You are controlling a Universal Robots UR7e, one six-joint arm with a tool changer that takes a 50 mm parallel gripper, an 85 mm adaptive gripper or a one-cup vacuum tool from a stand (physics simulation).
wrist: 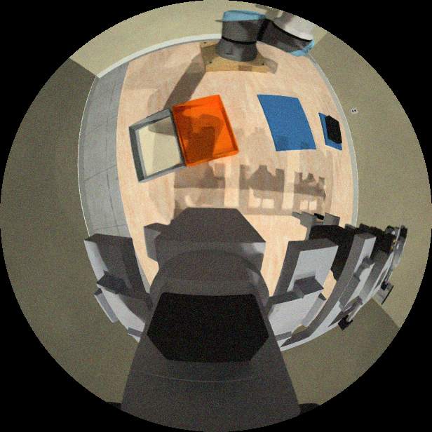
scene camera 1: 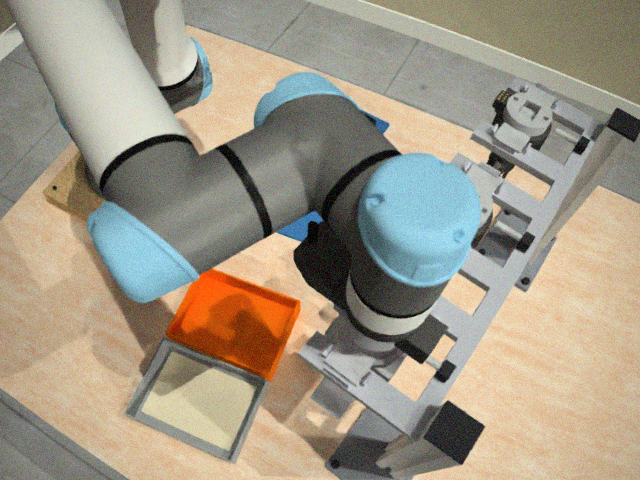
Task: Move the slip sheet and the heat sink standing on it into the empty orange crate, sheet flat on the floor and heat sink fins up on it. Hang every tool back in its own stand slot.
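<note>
The heat sink (wrist: pixel 333 130) stands on the small blue slip sheet (wrist: pixel 323 123) at the right of the wrist view. In scene camera 1 the arm hides the heat sink, and a corner of the slip sheet (scene camera 1: pixel 381 124) shows behind the arm. The empty orange crate (scene camera 1: pixel 232 322) (wrist: pixel 204 130) lies beside a grey tray. The arm's end is over the nearest slot of the tool stand (scene camera 1: pixel 478 330). A grey tool body (wrist: pixel 210 227) is below the wrist, between the slot's arms. Its fingers or cup do not show, so open or shut cannot be told.
The grey tray (scene camera 1: pixel 180 438) (wrist: pixel 135 155) holds a cream panel (scene camera 1: pixel 201 397) (wrist: pixel 159 142) and adjoins the crate. A larger blue sheet (scene camera 1: pixel 301 227) (wrist: pixel 287 122) lies nearby. Another tool (scene camera 1: pixel 529 111) hangs in a far slot; one behind the wrist is partly hidden. A stand post (scene camera 1: pixel 454 431) rises close by.
</note>
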